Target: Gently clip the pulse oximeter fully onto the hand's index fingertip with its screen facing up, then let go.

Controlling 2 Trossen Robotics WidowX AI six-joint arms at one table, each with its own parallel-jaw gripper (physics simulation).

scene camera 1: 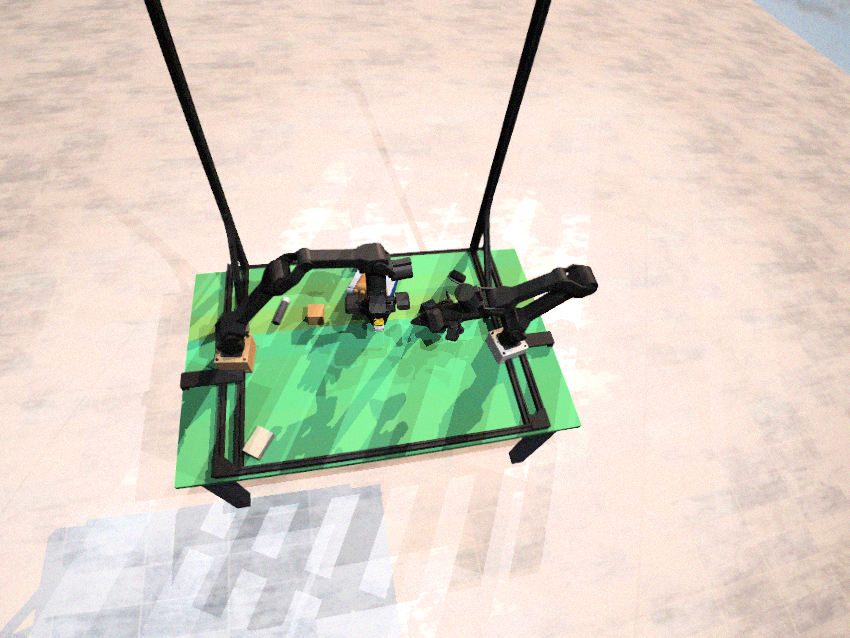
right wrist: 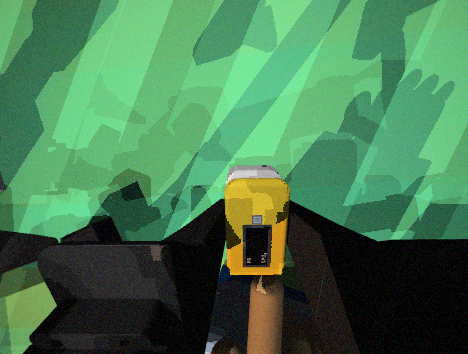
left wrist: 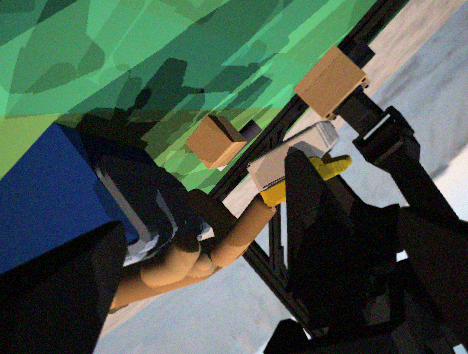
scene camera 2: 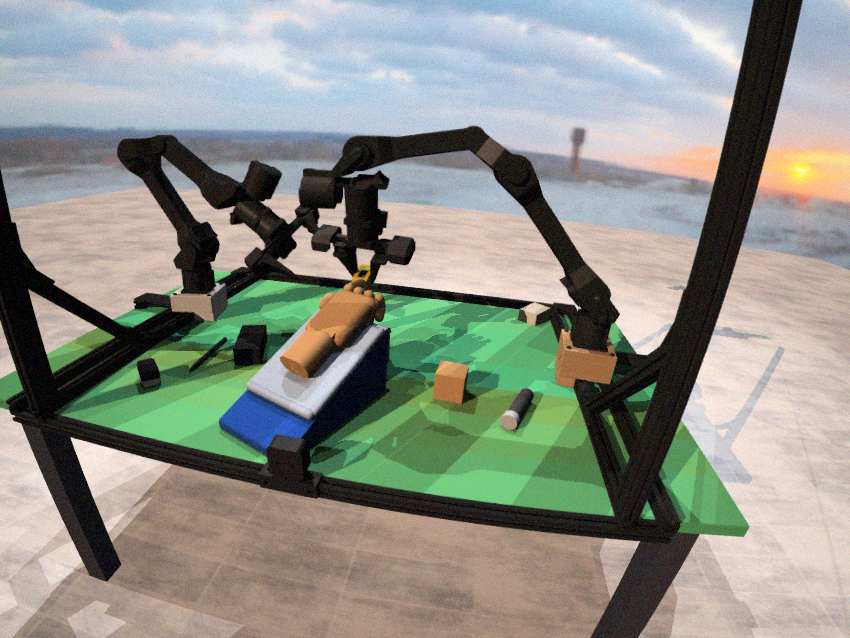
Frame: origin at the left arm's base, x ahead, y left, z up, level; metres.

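Where they show: left gripper, fingertip midpoint: (scene camera 1: pixel 415 318) (right wrist: pixel 34 212) (left wrist: pixel 262 227) (scene camera 2: pixel 313 261); right gripper, fingertip midpoint: (scene camera 1: pixel 378 324) (right wrist: pixel 253 205) (left wrist: pixel 299 150) (scene camera 2: pixel 364 280); left arm's base at its link origin: (scene camera 1: pixel 508 339) (scene camera 2: pixel 198 289); right arm's base at its link origin: (scene camera 1: pixel 232 347) (left wrist: pixel 347 100) (scene camera 2: pixel 588 342).
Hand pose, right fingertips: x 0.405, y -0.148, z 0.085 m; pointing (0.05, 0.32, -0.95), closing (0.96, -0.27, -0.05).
Things, the pixels of their top centre, and the offset from my right fingertips. "*": a spot on its surface instead.
- white pulse oximeter at its top centre: (right wrist: pixel 256 233) (left wrist: pixel 326 192) (scene camera 2: pixel 364 266) (scene camera 1: pixel 378 317) dx -0.002, dy -0.006, dz +0.031 m
- tan hand at a spot on its surface: (scene camera 2: pixel 343 315) * dx -0.024, dy -0.181, dz +0.000 m
- orange cube at its top centre: (left wrist: pixel 228 155) (scene camera 2: pixel 452 369) (scene camera 1: pixel 315 310) dx +0.160, dy -0.176, dz -0.093 m
- dark cylinder at its top centre: (scene camera 2: pixel 519 400) (left wrist: pixel 241 151) (scene camera 1: pixel 280 308) dx +0.266, dy -0.236, dz -0.116 m
- black box at its top centre: (scene camera 2: pixel 250 335) (scene camera 1: pixel 435 312) dx -0.222, dy -0.044, dz -0.108 m
- thin stick at its top centre: (scene camera 2: pixel 207 351) dx -0.302, dy -0.071, dz -0.134 m
The yellow and white pulse oximeter (scene camera 1: pixel 378 322) (scene camera 2: pixel 362 274) (right wrist: pixel 256 197) is between the right gripper's fingers, its dark screen facing up in the right wrist view. The tan hand (scene camera 2: pixel 343 315) lies palm-side unclear on the sloped support; its index finger (left wrist: pixel 245 235) (right wrist: pixel 265 315) meets the oximeter's near end. How deep the fingertip sits inside is hidden. My right gripper (scene camera 1: pixel 378 316) (scene camera 2: pixel 361 269) (right wrist: pixel 253 205) is shut on the oximeter from above. My left gripper (scene camera 1: pixel 433 328) (scene camera 2: pixel 303 250) (left wrist: pixel 262 227) is open and empty, beside the hand; one finger overlaps the oximeter in the left wrist view.
A blue wedge (scene camera 2: pixel 257 418) (left wrist: pixel 55 190) with a pale top bears the hand. An orange cube (scene camera 1: pixel 315 314) (scene camera 2: pixel 451 381) and a dark cylinder (scene camera 1: pixel 280 310) (scene camera 2: pixel 519 405) lie on one side. A black box (scene camera 2: pixel 249 345) and thin stick (scene camera 2: pixel 207 355) lie on the other.
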